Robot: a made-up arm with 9 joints. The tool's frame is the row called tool. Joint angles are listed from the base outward.
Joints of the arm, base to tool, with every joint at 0 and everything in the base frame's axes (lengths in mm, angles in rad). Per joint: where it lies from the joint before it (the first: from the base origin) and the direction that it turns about. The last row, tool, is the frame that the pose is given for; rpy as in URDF.
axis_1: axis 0.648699 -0.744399 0.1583 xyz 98 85 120
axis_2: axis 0 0 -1 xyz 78 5 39
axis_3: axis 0 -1 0 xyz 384 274 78
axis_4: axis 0 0 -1 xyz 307 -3 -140
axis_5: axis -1 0 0 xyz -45 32 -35
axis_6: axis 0.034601 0.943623 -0.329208 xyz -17 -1 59
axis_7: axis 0 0 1 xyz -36 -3 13
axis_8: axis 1 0 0 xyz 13 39 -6
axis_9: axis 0.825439 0.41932 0.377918 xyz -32 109 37
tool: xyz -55 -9 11 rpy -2.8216 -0.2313 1.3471
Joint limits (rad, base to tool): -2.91..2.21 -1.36..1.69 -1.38..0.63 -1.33..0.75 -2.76..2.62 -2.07..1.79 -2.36..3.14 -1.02..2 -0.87..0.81
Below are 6 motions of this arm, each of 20 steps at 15 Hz.
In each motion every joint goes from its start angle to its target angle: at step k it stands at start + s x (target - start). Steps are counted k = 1, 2, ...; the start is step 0. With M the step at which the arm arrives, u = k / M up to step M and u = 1 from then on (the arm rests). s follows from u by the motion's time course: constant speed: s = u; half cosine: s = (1 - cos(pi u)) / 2; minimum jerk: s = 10 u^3 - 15 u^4 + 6 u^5.
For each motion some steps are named. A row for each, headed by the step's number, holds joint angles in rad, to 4 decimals.
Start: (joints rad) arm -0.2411 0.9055 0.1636 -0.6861 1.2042 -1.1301 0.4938 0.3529 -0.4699
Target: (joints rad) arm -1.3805 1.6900 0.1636 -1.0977 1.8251 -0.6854 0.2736 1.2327 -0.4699
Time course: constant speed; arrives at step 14
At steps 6, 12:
6: -0.7294 1.2417 0.1636 -0.8625 1.4703 -0.9395 0.3994 0.7300 -0.4699
12: -1.2177 1.5779 0.1636 -1.0389 1.7364 -0.7489 0.3051 1.1070 -0.4699

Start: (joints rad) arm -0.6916 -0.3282 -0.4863 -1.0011 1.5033 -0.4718 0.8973 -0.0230 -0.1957
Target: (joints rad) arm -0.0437 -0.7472 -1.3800 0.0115 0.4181 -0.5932 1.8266 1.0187 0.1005
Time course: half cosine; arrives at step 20
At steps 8, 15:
8: -0.4678 -0.4730 -0.7951 -0.6513 1.1284 -0.5137 1.2184 0.3369 -0.0934
15: -0.1386 -0.6858 -1.2491 -0.1368 0.5770 -0.5754 1.6905 0.8661 0.0571

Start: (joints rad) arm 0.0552 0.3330 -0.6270 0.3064 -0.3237 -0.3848 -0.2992 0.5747 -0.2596
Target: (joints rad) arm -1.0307 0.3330 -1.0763 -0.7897 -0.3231 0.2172 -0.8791 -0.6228 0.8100
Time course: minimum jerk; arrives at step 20
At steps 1, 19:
1: 0.0539 0.3330 -0.6275 0.3051 -0.3237 -0.3841 -0.2999 0.5733 -0.2584
19: -1.0294 0.3330 -1.0758 -0.7884 -0.3231 0.2165 -0.8784 -0.6214 0.8088

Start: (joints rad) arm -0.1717 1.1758 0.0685 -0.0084 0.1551 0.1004 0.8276 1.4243 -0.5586
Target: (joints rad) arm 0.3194 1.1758 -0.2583 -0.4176 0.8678 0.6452 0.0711 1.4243 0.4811
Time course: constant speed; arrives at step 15
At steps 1, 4, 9, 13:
1: -0.1390 1.1758 0.0467 -0.0357 0.2026 0.1367 0.7772 1.4243 -0.4893
4: -0.0407 1.1758 -0.0186 -0.1175 0.3452 0.2457 0.6259 1.4243 -0.2813
9: 0.1230 1.1758 -0.1276 -0.2539 0.5827 0.4273 0.3737 1.4243 0.0652
13: 0.2539 1.1758 -0.2147 -0.3630 0.7728 0.5726 0.1720 1.4243 0.3425

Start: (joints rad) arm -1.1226 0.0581 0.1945 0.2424 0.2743 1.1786 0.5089 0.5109 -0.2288
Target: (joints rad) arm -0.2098 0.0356 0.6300 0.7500 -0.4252 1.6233 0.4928 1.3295 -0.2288
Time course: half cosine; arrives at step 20
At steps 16, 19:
16: -0.2970 0.0377 0.5884 0.7015 -0.3584 1.5808 0.4943 1.2513 -0.2288
19: -0.2154 0.0357 0.6273 0.7469 -0.4209 1.6206 0.4929 1.3245 -0.2288

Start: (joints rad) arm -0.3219 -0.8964 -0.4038 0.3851 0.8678 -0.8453 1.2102 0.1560 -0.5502
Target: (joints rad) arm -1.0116 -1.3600 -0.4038 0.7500 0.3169 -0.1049 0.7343 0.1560 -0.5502
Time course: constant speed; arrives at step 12
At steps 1, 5, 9, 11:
1: -0.3794 -0.9350 -0.4038 0.4155 0.8219 -0.7836 1.1705 0.1560 -0.5502
5: -0.6093 -1.0896 -0.4038 0.5371 0.6383 -0.5368 1.0119 0.1560 -0.5502
9: -0.8392 -1.2441 -0.4038 0.6588 0.4546 -0.2900 0.8533 0.1560 -0.5502
11: -0.9541 -1.3214 -0.4038 0.7196 0.3628 -0.1666 0.7740 0.1560 -0.5502

